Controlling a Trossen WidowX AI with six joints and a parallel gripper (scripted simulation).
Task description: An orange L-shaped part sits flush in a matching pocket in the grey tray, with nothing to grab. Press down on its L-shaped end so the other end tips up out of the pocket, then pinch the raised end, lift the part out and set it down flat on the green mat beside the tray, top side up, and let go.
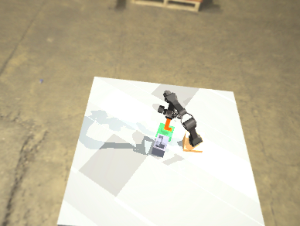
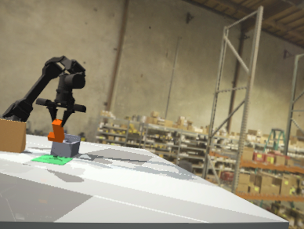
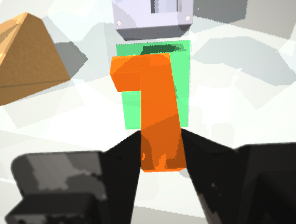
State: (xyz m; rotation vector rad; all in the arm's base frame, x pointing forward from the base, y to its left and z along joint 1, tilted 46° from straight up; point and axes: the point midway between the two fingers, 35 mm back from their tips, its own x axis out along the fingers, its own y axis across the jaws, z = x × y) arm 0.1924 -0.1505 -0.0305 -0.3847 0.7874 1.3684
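My gripper tip is 10 mm short of the green mat, 20 mm to the right of it and 150 mm above it. The rest, counted from my gripper tip: orange L-shaped part 10 mm behind, 30 mm to the left, 30 mm below.
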